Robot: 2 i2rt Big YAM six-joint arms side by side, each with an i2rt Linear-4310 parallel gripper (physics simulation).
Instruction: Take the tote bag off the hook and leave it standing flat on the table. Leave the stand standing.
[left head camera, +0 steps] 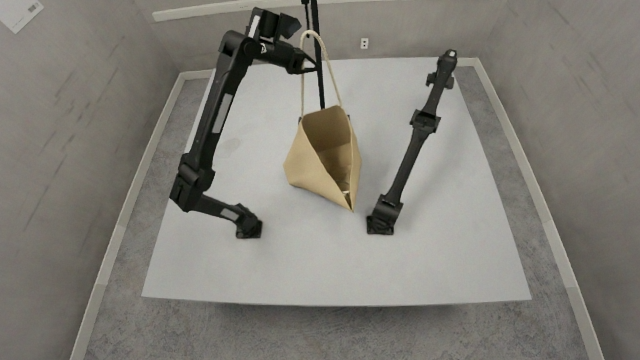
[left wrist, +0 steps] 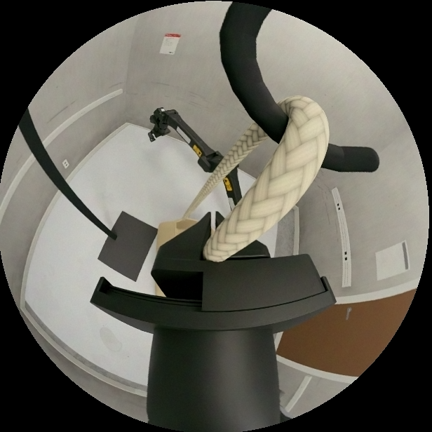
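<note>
The tan tote bag hangs tilted above the table, its open top facing the left head camera. Its cream rope handle loops over the black hook of the stand, which is upright. My left gripper is beside the pole below the hook, shut on the near strand of the handle, which runs into the slit between its fingers. My right gripper is open, away from the bag at the right; its fingers are small and partly hidden.
The stand's dark base plate lies flat on the white table. The left arm reaches up left of the bag. The right arm stretches toward the table's back right. Walls surround the table.
</note>
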